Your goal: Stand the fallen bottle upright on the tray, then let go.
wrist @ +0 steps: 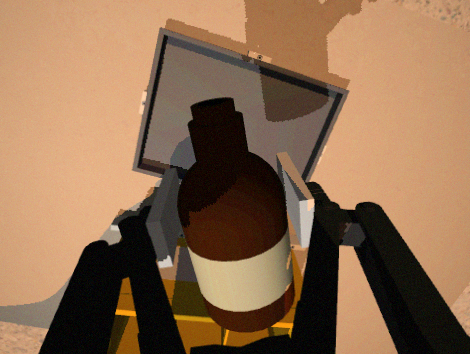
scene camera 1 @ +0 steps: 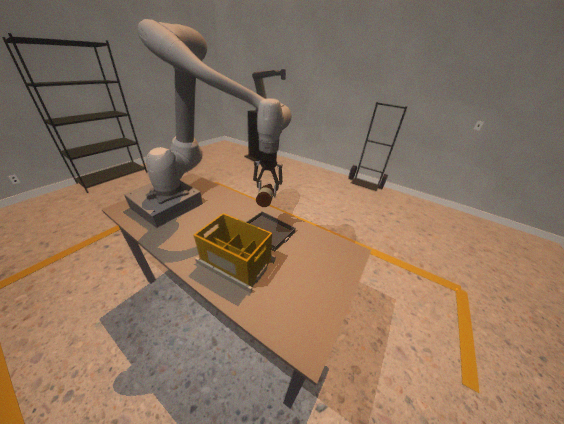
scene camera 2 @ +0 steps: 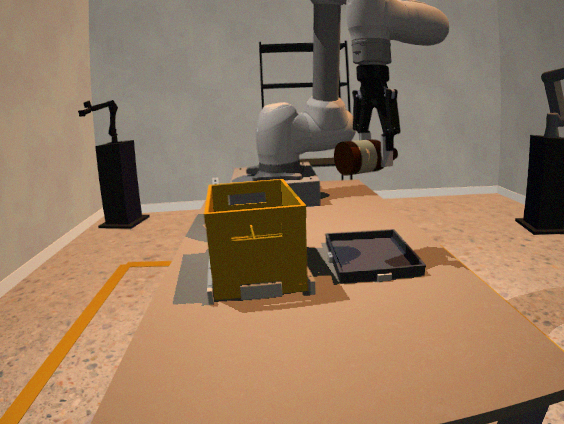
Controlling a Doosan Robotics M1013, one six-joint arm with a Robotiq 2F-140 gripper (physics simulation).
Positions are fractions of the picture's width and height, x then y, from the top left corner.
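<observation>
The gripper (scene camera 2: 0.67,0.39) is visible, and the wrist view has the gripper (wrist: 0.49,0.51) too. A brown bottle (scene camera 2: 0.64,0.37) is part of the scene, with the wrist view likewise showing the bottle (wrist: 0.49,0.57).
</observation>
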